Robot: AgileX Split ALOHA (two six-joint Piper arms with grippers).
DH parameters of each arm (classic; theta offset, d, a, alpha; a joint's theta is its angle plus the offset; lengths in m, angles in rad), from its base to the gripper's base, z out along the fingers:
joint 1: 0 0.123 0 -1.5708
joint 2: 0.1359 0 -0.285 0
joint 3: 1.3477 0 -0.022 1.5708
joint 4: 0 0.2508 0 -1.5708
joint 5: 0 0 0.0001 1.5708
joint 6: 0 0.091 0 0
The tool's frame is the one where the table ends.
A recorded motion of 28 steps. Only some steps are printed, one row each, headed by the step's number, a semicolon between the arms.
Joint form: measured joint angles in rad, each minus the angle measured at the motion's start. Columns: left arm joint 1, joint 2, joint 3, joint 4, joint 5, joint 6; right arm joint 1, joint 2, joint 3, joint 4, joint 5, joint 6.
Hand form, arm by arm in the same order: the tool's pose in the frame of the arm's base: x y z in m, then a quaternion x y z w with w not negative. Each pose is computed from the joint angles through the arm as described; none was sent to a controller.
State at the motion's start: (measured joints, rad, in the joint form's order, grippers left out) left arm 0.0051 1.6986 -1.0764 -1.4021 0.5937 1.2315; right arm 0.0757 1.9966 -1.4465 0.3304 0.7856 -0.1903
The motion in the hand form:
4: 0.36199 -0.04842 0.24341 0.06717 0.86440 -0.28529 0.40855; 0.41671 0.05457 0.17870 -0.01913 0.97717 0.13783 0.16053
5: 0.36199 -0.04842 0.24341 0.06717 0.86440 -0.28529 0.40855; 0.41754 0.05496 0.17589 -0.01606 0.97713 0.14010 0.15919
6: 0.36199 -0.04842 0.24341 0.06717 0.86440 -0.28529 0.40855; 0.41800 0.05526 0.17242 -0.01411 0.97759 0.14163 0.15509
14: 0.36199 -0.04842 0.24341 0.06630 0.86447 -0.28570 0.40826; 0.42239 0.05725 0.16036 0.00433 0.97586 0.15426 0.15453
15: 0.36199 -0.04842 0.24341 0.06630 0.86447 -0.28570 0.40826; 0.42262 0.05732 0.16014 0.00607 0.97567 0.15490 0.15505
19: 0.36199 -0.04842 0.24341 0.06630 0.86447 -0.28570 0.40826; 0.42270 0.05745 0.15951 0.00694 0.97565 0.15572 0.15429
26: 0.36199 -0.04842 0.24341 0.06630 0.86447 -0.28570 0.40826; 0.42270 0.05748 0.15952 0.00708 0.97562 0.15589 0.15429
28: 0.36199 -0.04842 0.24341 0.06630 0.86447 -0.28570 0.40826; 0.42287 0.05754 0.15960 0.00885 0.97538 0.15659 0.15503
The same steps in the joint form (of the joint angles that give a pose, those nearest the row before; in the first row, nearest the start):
4: 0.0000 0.0000 0.0000 0.0000 0.0000 0.0000; 0.0000 0.0266 0.0000 0.0391 -0.0156 0.0003
5: 0.0000 0.0000 0.0000 0.0000 0.0000 0.0000; 0.0000 0.0339 0.0000 0.0464 -0.0201 0.0003
6: 0.0000 0.0000 0.0000 0.0000 0.0000 0.0000; 0.0000 0.0424 0.0000 0.0509 -0.0201 0.0003
14: 0.0000 0.0000 0.0000 0.0000 0.0000 -0.0020; 0.0000 0.0746 0.0000 0.0940 -0.0511 0.0003
15: 0.0000 0.0000 0.0000 0.0000 0.0000 -0.0020; 0.0000 0.0754 0.0000 0.0959 -0.0531 0.0021
19: 0.0000 0.0000 0.0000 0.0000 0.0000 -0.0020; 0.0000 0.0769 0.0000 0.0982 -0.0531 0.0021
26: 0.0000 0.0000 0.0000 0.0000 0.0000 -0.0020; 0.0000 0.0769 0.0000 0.0987 -0.0531 0.0021
28: 0.0000 0.0000 0.0000 0.0000 0.0000 -0.0020; 0.0000 0.0769 0.0000 0.1006 -0.0550 0.0041

